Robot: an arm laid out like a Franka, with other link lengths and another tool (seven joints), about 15 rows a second.
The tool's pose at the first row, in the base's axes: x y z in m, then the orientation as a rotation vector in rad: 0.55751, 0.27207, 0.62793, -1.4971, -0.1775, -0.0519
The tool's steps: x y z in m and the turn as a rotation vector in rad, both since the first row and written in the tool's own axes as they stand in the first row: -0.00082, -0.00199, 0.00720, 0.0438, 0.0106, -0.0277; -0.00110, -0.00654, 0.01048, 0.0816, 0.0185, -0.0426; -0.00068, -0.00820, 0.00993, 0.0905, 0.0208, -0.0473; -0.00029, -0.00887, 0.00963, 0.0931, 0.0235, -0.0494; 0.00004, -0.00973, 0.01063, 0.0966, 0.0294, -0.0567; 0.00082, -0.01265, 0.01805, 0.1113, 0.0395, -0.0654; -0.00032, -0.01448, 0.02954, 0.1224, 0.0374, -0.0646; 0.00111, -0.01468, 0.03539, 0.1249, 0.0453, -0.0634; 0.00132, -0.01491, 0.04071, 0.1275, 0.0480, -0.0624
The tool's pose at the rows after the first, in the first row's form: 0.55580, 0.27902, 0.63023, -1.4505, -0.1897, -0.0777; 0.55459, 0.28192, 0.63488, -1.4111, -0.1944, -0.0917; 0.55481, 0.28128, 0.63655, -1.4017, -0.1961, -0.0962; 0.55513, 0.28096, 0.63725, -1.3987, -0.1955, -0.0996; 0.55524, 0.28191, 0.63821, -1.3942, -0.1961, -0.1094; 0.55496, 0.28913, 0.64168, -1.3782, -0.1945, -0.1222; 0.55259, 0.30033, 0.64404, -1.3673, -0.1955, -0.1189; 0.55347, 0.30624, 0.64482, -1.3645, -0.1884, -0.1235; 0.55319, 0.31153, 0.64542, -1.3619, -0.1855, -0.1244
